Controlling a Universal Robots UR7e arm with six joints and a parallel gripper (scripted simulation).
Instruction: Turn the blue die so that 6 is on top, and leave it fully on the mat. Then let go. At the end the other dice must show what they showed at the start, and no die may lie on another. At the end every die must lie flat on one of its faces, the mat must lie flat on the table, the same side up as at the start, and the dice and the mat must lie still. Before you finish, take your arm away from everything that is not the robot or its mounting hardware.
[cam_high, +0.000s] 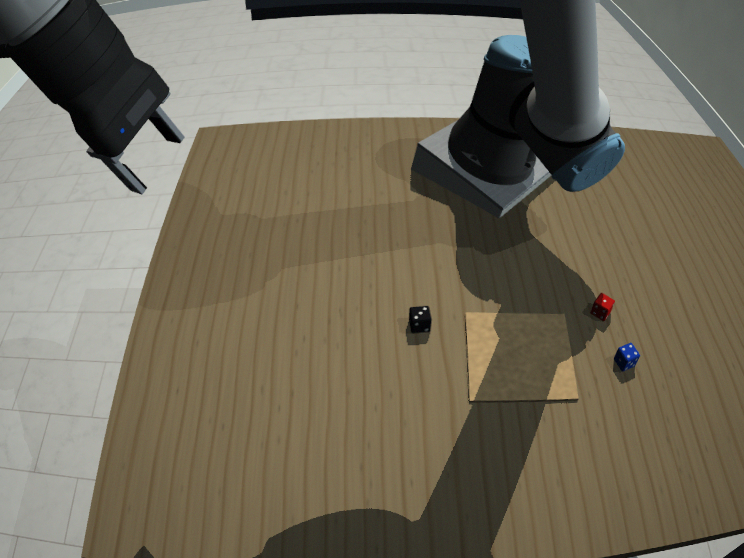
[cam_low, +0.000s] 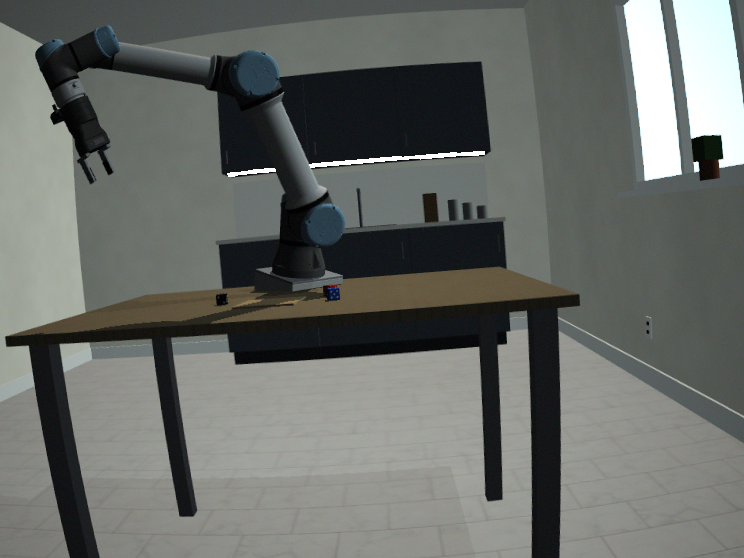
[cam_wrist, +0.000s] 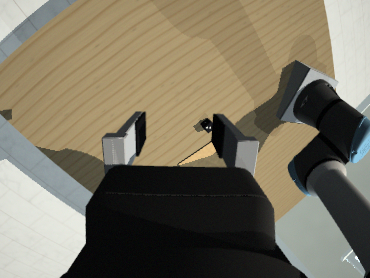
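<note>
Now: hand 33 cm above the black die, 26 cm to the right of it and 8 cm past it. The rest, counted from my hand: blue die 53 cm to the left, 33 cm below; red die 52 cm to the left, 33 cm below, 9 cm behind; tan mat 38 cm to the left, 34 cm below, 2 cm behind.
</note>
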